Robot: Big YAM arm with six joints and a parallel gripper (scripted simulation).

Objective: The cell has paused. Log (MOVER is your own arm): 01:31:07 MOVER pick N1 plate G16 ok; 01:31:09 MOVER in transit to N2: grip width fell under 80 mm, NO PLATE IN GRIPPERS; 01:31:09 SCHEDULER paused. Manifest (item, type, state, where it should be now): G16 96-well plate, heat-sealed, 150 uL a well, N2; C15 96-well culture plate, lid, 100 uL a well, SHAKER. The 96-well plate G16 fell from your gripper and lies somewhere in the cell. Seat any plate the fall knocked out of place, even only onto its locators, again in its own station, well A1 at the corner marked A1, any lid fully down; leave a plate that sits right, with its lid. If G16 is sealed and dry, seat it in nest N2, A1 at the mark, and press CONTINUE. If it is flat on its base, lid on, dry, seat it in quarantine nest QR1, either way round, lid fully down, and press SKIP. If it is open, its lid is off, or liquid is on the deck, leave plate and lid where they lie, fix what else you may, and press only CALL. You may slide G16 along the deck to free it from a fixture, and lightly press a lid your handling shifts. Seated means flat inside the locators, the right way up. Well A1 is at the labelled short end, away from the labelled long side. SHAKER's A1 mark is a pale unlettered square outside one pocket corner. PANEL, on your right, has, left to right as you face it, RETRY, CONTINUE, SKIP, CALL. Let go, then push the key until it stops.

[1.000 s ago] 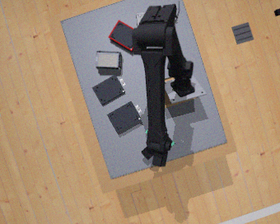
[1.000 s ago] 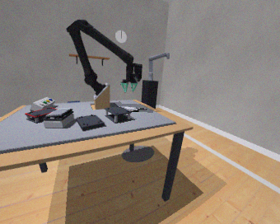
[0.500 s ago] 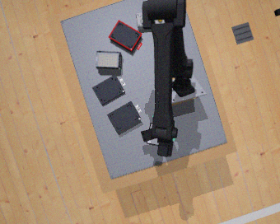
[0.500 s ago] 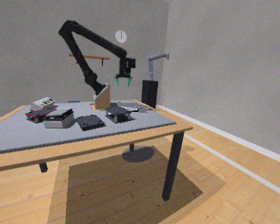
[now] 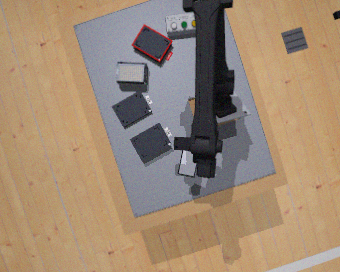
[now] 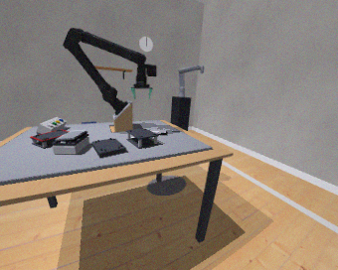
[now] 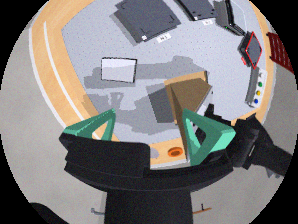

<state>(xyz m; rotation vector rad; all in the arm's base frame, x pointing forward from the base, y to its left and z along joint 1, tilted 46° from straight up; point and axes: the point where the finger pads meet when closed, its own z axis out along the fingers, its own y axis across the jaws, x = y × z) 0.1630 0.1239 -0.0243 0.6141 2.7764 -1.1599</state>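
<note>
My gripper is now 17 cm short of the lidded plate, 41 cm to the left of it and 17 cm above it. From my hand the other things lie so: red-framed nest: 2 cm ahead, 52 cm to the right, 20 cm below; plate G16: 6 cm ahead, 10 cm to the left, 23 cm below.
</note>
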